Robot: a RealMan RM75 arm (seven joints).
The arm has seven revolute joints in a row. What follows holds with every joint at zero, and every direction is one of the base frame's. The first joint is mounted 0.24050 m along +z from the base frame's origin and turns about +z. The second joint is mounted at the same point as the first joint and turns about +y. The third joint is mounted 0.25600 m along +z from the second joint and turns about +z. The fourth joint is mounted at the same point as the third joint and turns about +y. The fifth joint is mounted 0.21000 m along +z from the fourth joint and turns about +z. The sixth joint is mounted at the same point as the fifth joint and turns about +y. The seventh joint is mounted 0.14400 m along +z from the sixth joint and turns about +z. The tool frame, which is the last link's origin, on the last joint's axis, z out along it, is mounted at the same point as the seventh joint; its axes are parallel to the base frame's.
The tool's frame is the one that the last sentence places.
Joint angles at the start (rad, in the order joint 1, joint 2, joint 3, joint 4, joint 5, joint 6, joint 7):
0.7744 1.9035 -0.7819 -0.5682 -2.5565 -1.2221 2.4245
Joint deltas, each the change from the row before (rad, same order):
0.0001 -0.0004 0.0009 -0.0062 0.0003 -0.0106 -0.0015
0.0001 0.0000 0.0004 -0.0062 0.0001 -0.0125 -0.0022
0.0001 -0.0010 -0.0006 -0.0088 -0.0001 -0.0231 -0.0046
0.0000 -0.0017 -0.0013 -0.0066 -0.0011 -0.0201 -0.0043
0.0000 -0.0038 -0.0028 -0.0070 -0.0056 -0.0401 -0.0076
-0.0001 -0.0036 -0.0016 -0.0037 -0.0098 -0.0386 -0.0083
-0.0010 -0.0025 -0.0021 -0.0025 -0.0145 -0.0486 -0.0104
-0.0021 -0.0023 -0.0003 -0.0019 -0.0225 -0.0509 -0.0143
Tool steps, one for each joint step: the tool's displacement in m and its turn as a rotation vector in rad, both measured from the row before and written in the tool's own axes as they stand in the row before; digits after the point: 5 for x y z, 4 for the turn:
-0.00045 0.00082 -0.00122 -0.0046 0.0024 -0.0041
-0.00012 0.00114 -0.00106 -0.0059 0.0044 -0.0052
0.00035 0.00180 -0.00181 -0.0104 0.0108 -0.0098
0.00059 0.00122 -0.00166 -0.0078 0.0111 -0.0090
0.00284 0.00202 -0.00249 -0.0154 0.0288 -0.0147
0.00387 0.00150 -0.00198 -0.0134 0.0321 -0.0133
0.00623 0.00219 -0.00139 -0.0184 0.0445 -0.0146
0.00782 0.00142 -0.00131 -0.0157 0.0510 -0.0162

